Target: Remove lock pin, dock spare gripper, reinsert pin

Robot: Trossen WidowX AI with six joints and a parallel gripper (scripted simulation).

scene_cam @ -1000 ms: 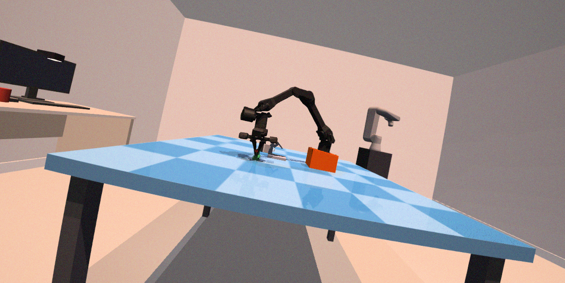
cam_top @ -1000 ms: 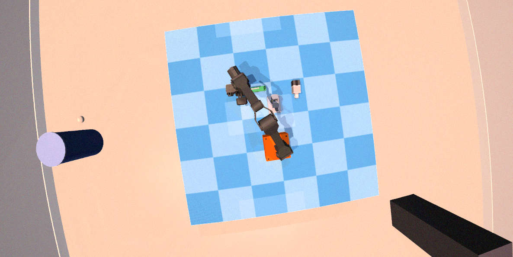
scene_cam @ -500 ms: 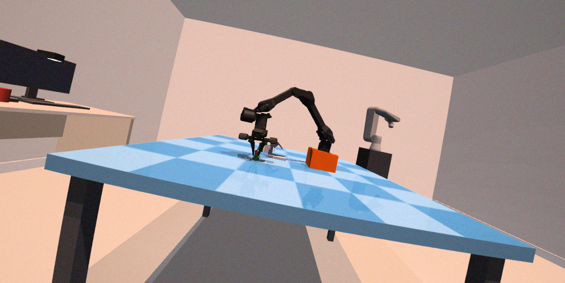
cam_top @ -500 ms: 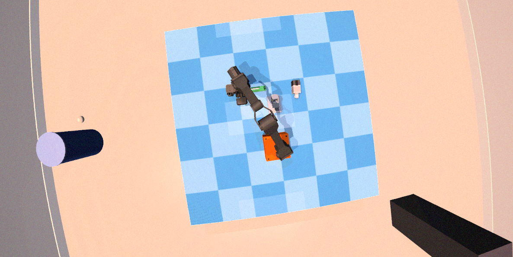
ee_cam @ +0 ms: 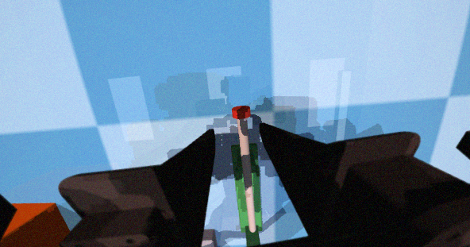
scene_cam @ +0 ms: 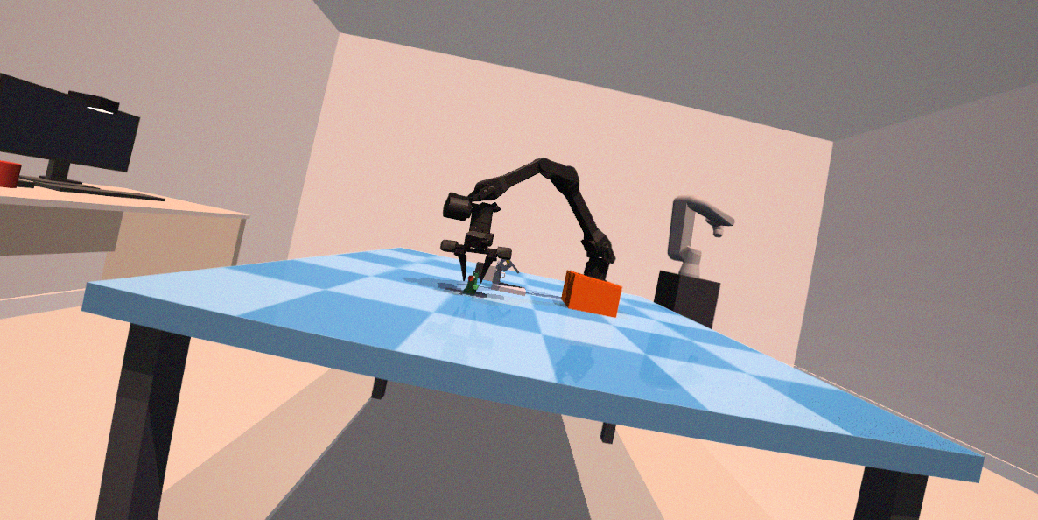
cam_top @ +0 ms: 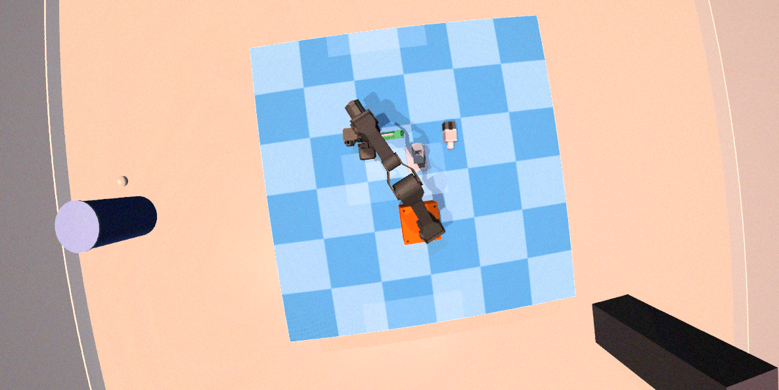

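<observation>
Right now my gripper tip is 10 cm to the left of the green cradle and 1 cm above it. From my gripper tip the other things lie so: spare gripper 36 cm to the right, 4 cm behind, 1 cm below.
</observation>
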